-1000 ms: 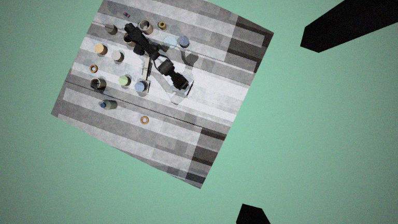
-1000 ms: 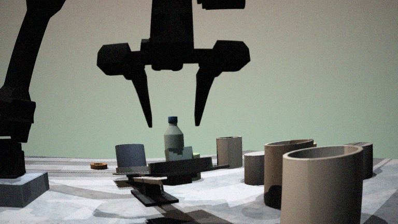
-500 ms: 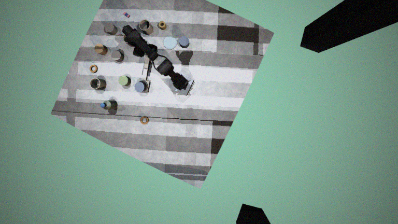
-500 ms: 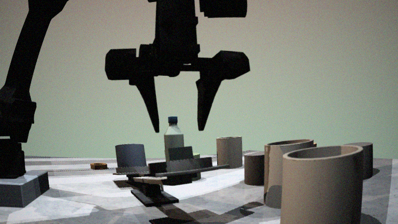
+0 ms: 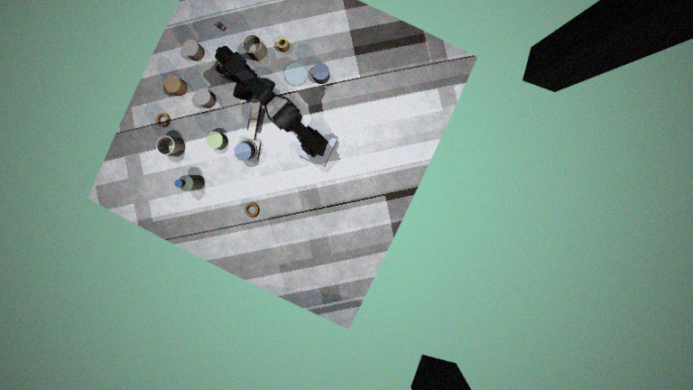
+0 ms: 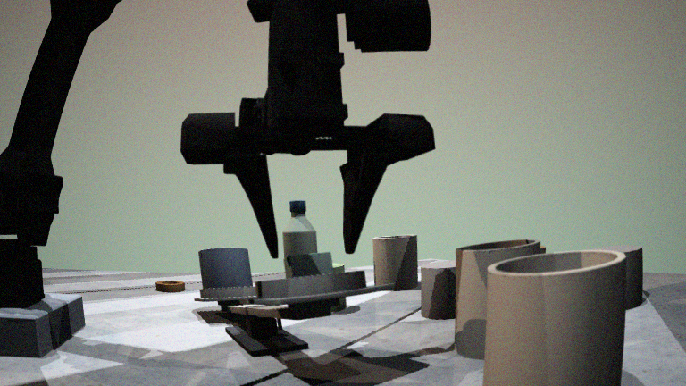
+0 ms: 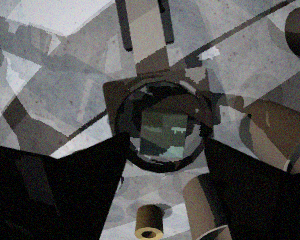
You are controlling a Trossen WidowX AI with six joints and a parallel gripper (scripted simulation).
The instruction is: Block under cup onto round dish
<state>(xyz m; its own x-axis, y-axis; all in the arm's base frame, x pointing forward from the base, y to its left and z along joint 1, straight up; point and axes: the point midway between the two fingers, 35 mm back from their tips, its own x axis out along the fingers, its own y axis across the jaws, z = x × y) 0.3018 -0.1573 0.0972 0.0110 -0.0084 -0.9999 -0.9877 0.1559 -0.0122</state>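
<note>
Now: the grey-green block 10 mm below my gripper tip. The rest, counted from my gripper tip: green cylinder: 260 mm to the left, 120 mm ahead, 60 mm below; pale blue round dish: 120 mm behind, 110 mm to the right, 100 mm below; small balance: 120 mm to the left, 80 mm below, 10 mm behind.
</note>
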